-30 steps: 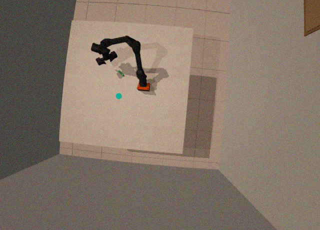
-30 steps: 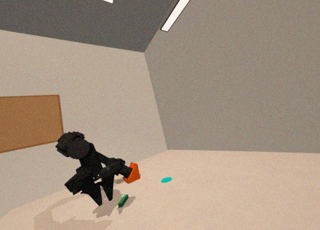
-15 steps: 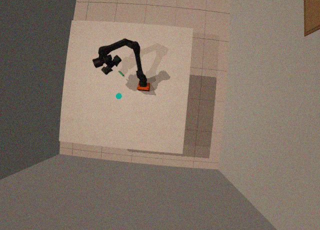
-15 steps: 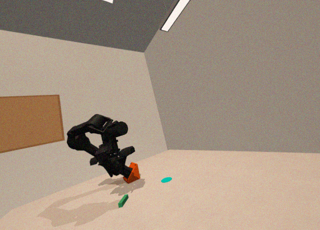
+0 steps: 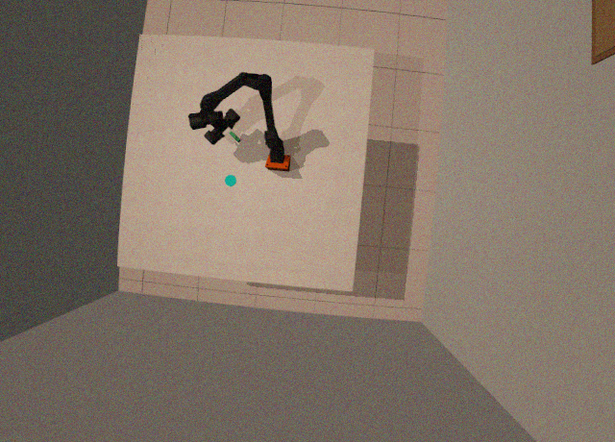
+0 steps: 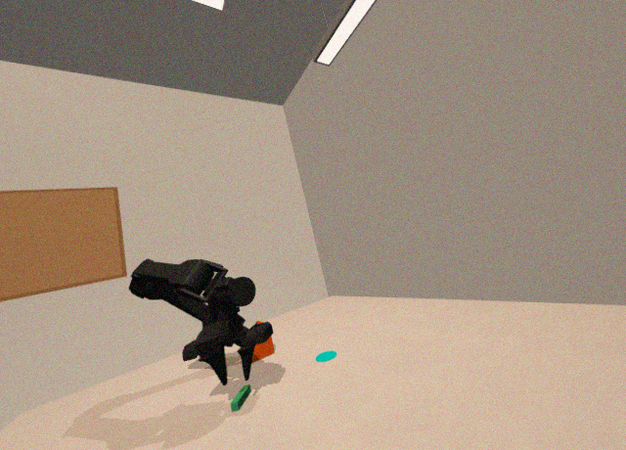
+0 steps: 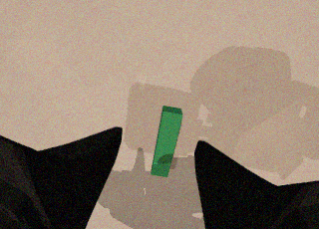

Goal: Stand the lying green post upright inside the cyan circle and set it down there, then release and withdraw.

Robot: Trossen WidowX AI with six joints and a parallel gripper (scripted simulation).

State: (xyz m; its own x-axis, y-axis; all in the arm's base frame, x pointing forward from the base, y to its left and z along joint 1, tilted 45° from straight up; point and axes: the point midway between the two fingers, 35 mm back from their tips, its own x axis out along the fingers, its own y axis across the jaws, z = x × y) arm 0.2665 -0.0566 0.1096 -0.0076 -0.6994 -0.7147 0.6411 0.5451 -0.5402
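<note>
Right now my gripper tip is 40 mm above the green post, 20 mm past it and 10 mm to the right of it. Round my gripper tip: cyan circle (240 mm to the left, 50 mm below, 20 mm behind).
</note>
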